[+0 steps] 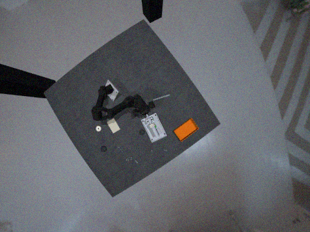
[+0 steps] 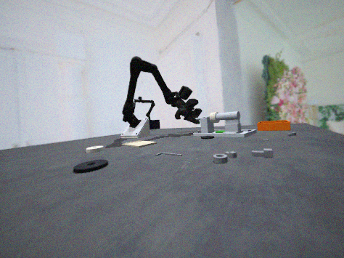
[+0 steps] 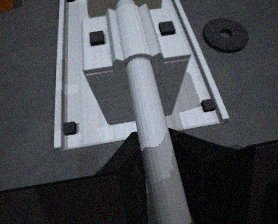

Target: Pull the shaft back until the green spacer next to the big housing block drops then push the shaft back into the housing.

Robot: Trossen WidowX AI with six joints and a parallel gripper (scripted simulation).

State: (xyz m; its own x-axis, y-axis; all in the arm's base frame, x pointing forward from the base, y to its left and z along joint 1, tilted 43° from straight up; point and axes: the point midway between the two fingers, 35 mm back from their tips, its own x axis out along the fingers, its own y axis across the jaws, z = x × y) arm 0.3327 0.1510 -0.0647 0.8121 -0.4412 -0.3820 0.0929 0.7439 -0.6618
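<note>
Right now my gripper tip is 50 mm short of the grey shaft and 20 mm below it. From my gripper tip the other things lie so: cream spacer 90 mm ahead, 20 mm above, 10 mm to the right; cream tile 320 mm to the right, 80 mm behind, 50 mm below; green spacer 120 mm ahead, 40 mm below, 10 mm to the right.
</note>
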